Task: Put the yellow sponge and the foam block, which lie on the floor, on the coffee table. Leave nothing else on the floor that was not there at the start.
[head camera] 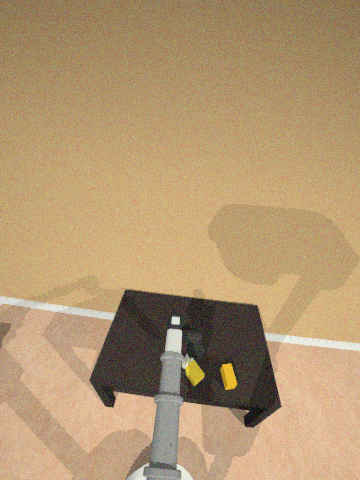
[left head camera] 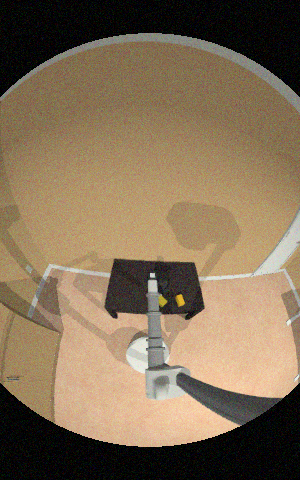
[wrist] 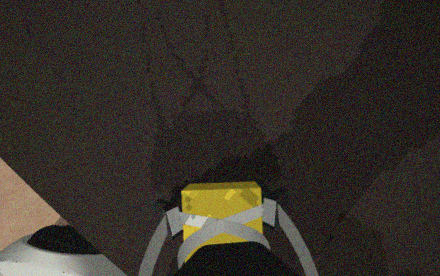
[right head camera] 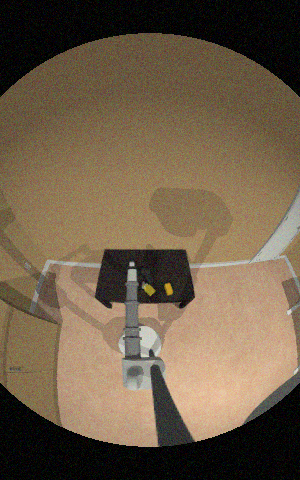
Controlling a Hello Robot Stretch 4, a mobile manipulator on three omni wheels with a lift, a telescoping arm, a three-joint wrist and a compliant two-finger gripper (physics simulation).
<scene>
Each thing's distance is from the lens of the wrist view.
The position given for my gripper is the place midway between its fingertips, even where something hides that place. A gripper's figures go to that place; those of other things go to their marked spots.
my gripper [wrist: 219, 201]: 26 cm
dark coffee table [wrist: 112, 112]: 28 cm
</scene>
